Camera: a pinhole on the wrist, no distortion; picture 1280 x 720 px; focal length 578.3 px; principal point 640.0 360.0 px. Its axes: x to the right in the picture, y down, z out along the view. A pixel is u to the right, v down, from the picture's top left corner.
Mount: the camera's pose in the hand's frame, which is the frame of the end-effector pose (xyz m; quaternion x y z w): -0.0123 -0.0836 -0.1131 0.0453 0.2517 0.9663 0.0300
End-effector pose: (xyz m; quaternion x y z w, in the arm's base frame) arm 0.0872 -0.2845 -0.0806 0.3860 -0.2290 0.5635 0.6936
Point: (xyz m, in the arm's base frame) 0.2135 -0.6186 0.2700
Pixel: 578 630
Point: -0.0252 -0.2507 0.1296
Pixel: 406 122
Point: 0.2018 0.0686 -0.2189
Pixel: behind the camera
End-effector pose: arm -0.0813 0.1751 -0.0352 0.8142 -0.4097 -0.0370 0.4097
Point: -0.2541 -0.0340 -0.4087
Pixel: 759 689
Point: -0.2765 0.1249 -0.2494
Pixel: 935 561
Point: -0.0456 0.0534 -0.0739
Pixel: 409 439
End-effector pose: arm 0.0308 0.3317 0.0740 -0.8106 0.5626 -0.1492 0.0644
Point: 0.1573 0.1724 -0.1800
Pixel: 472 510
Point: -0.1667 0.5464 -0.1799
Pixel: 1218 233
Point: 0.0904 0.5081 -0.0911
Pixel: 1094 688
